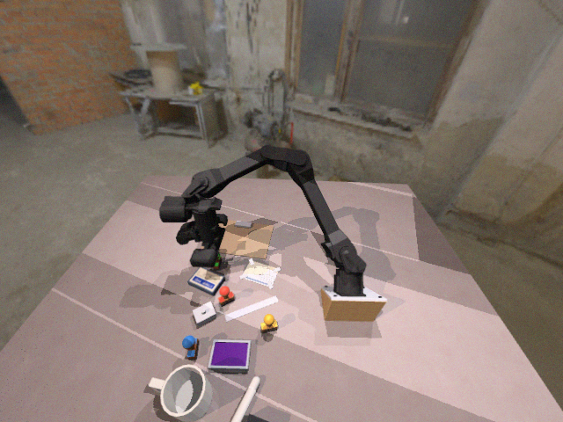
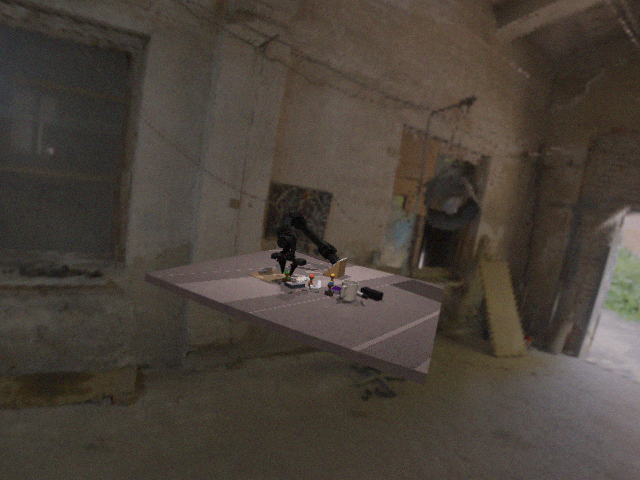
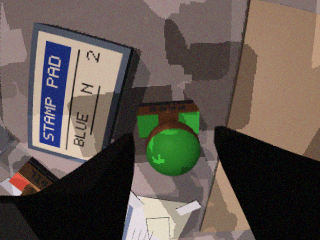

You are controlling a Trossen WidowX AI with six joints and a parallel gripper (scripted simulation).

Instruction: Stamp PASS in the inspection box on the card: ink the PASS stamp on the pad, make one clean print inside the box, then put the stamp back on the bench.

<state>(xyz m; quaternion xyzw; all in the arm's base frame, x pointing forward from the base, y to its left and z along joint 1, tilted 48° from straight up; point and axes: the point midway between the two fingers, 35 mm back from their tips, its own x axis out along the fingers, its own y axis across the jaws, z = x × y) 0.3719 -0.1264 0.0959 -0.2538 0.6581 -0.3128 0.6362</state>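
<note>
Right now the green stamp is 2 cm below my gripper tip. Round my gripper tip: red stamp (5 cm behind, 13 cm to the left, 2 cm below); then card (14 cm behind, 4 cm to the left, 4 cm below); then blue-labelled tin (2 cm ahead, 6 cm to the left, 3 cm below).
</note>
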